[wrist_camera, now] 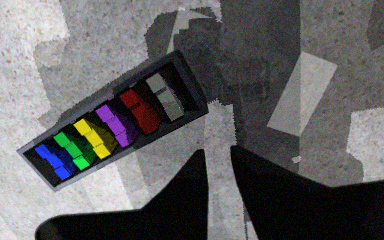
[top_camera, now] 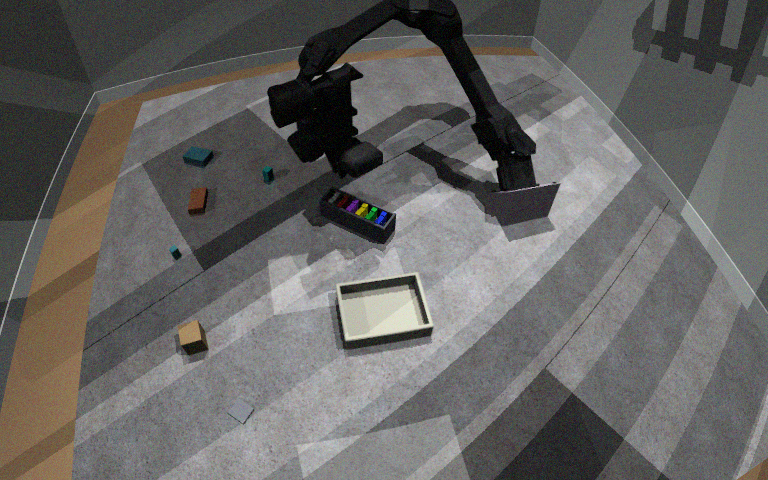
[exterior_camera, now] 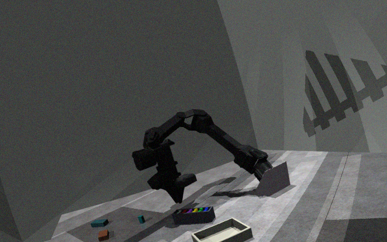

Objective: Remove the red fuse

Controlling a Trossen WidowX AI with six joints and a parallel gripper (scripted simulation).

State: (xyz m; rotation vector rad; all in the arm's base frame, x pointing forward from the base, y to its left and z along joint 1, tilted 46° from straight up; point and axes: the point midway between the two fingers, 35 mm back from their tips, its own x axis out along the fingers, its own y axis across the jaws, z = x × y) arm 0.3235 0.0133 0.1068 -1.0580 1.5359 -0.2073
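My gripper tip is now 50 mm to the right of the red fuse and 30 mm above it. Round my gripper tip: yellow fuse (30 mm behind, 70 mm to the left, 30 mm below); then purple fuse (20 mm behind, 60 mm to the left, 30 mm below); then green fuse (50 mm behind, 90 mm to the left, 30 mm below).
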